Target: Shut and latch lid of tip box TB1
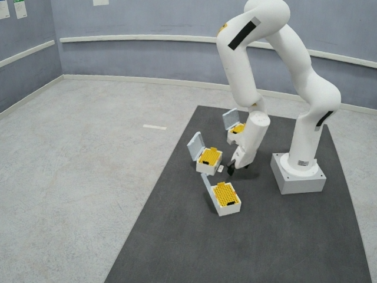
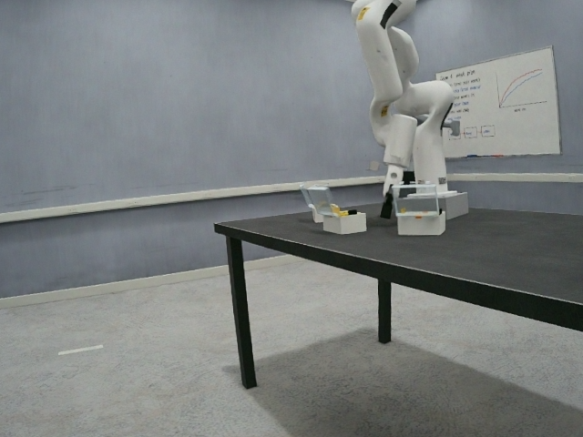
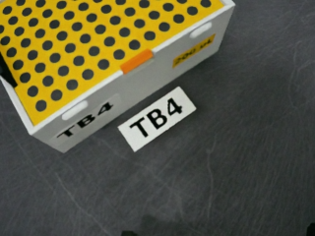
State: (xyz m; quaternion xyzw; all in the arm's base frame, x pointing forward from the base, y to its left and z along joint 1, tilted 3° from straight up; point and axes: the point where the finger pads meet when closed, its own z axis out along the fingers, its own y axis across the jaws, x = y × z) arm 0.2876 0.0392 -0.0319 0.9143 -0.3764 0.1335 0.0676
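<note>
My hand is 80 mm short of the white label, 40 mm above it and 30 mm to the left of it. Round my hand: lid (350 mm to the right, 60 mm ahead, 60 mm above).
</note>
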